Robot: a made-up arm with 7 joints.
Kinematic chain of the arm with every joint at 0, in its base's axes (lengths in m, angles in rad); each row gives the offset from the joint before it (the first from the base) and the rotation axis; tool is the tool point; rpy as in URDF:
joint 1: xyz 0 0 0.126 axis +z
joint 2: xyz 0 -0.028 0.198 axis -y
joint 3: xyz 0 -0.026 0.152 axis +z
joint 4: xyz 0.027 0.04 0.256 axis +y
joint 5: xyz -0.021 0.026 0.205 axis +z
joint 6: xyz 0 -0.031 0.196 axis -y
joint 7: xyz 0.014 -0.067 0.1 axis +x
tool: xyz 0 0 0 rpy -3.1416 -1.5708 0
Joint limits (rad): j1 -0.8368..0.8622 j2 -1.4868..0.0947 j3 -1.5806..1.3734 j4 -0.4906..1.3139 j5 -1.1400..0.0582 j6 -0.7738..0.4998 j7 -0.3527..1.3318
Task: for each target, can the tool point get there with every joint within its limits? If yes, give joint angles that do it. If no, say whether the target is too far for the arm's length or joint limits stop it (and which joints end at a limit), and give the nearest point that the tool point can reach.
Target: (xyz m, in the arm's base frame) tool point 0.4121 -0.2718 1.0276
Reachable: yes | joints 0.3356 -0.0716 -0.8616 0.9477 -0.0776 0.1283 0.9799
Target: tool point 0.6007 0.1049 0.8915
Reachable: yes | joints -0.2174 -0.4157 0.7914 1.0286 -0.5666 0.3964 0.4817
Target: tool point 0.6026 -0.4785 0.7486
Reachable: yes | joints -0.2472 -0.6698 -0.7487 0.9781 -1.0142 0.0025 -0.1167
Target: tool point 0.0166 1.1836 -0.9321
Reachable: no: too far | nearest point 0.2187 0.5808 -0.0636 | short by 1.076 m
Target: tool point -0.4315 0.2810 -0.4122
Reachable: no: joint limits stop it (at a limit: joint 1, joint 2, joint 4, joint 5, joint 6) | nearest point 0.1338 0.5362 -0.0243 | short by 0.732 m
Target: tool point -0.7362 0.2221 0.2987
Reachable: no: joint limits stop it (at a limit: joint 1, joint 2, joint 3, joint 4, joint 5, joint 6) | nearest point -0.2693 0.3343 0.7968 | short by 0.692 m
